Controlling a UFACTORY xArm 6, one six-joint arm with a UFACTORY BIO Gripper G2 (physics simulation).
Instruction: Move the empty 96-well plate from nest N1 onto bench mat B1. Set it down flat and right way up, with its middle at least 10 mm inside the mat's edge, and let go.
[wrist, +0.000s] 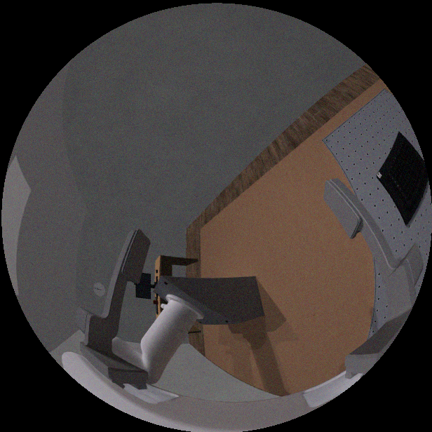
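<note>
My gripper (240, 225) is open, with one finger at the left and one at the right of the wrist view and nothing between them. The view is tilted, so the table lies to the right and the grey floor or wall at the upper left. The empty 96-well plate and nest N1 do not show in the wrist view. A dark, flat, four-sided thing (406, 179) with a small white mark at its corner lies at the far right, beyond the right finger; I cannot tell whether it is bench mat B1.
A grey perforated board (352, 137) lies on the brown table top (280, 220) under the dark thing. The wooden table edge (260, 164) runs diagonally. The white arm (167, 335), a dark grey panel (220, 297) and an orange-brown bracket (159, 265) show low in view.
</note>
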